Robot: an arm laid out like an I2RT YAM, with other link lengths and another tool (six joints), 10 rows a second.
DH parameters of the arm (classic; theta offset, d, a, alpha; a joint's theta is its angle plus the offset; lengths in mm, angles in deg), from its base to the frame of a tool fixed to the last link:
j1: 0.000 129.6 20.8 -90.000
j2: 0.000 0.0 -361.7 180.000
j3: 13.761 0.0 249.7 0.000
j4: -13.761 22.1 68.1 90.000
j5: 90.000 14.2 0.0 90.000
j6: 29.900 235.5 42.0 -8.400
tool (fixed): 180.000 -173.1 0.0 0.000
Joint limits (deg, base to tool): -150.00..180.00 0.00..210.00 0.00..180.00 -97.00..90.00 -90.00..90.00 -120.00..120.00
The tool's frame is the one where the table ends.
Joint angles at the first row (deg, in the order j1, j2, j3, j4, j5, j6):
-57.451, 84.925, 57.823, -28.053, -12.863, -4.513
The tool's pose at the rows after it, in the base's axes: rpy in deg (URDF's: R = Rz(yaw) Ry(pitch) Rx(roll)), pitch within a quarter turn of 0, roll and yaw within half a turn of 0; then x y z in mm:
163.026, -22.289, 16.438, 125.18, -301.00, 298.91
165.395, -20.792, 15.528, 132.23, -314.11, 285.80
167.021, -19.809, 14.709, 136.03, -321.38, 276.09
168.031, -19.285, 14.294, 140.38, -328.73, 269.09
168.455, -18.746, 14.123, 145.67, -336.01, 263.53
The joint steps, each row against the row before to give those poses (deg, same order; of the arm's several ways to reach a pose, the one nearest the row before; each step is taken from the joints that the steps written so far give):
-0.044, 4.131, 1.879, -1.378, 0.699, -0.832
-0.043, 3.759, 1.269, -0.131, 0.700, -0.414
-0.001, 2.339, 0.588, 0.000, 0.547, 0.000
0.000, 2.033, 0.876, 0.087, 0.217, -0.023
0.176, 1.857, 0.960, 0.351, 0.438, 0.023

